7 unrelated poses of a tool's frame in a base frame.
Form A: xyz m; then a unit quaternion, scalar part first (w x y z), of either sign.
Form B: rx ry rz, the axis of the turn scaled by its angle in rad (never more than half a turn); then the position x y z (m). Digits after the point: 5 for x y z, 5 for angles.
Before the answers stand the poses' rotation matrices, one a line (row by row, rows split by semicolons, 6 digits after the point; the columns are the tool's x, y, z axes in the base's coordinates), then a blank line. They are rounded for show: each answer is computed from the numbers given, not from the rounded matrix.
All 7 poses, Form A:
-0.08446 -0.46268 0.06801 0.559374 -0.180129 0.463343 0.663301
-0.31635 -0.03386 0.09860 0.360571 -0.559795 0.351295 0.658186
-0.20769 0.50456 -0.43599 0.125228 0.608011 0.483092 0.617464
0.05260 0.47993 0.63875 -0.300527 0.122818 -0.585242 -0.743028
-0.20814 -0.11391 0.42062 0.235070 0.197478 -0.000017 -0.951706
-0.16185 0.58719 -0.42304 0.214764 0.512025 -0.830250 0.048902
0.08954 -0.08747 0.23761 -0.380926 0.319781 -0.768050 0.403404
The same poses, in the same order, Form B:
-0.309309 -0.908989 0.279404; 0.575143 0.055171 0.816190; -0.757323 0.413153 0.505734
-0.113235 -0.867953 -0.483565; 0.081339 -0.493160 0.866128; -0.990233 0.058743 0.126442
-0.229280 0.432803 0.871844; 0.742099 -0.501880 0.444304; 0.629857 0.748865 -0.206112
-0.789198 -0.590357 0.169248; 0.302844 -0.134350 0.943523; -0.534277 0.795882 0.284815
-0.811489 0.447428 -0.375890; -0.447442 -0.889484 -0.092810; -0.375874 0.092875 0.922005
-0.383413 -0.871223 -0.306538; -0.829213 0.470878 -0.301131; 0.406694 0.138727 -0.902970
-0.505271 -0.183881 0.843142; -0.798550 0.470011 -0.376043; -0.327139 -0.863295 -0.384321

-0.42469 1.09242 1.56386 -0.08446 -0.46268 0.06801
-1.44270 0.90536 1.69628 -0.31635 -0.03386 0.09860
1.77139 1.40745 1.79893 -0.20769 0.50456 -0.43599
-0.32593 1.55310 1.97183 0.05260 0.47993 0.63875
0.54186 -0.00005 -2.61139 -0.20814 -0.11391 0.42062
1.42005 -2.30262 0.13563 -0.16185 0.58719 -0.42304
-0.81622 1.96040 -1.02966 0.08954 -0.08747 0.23761

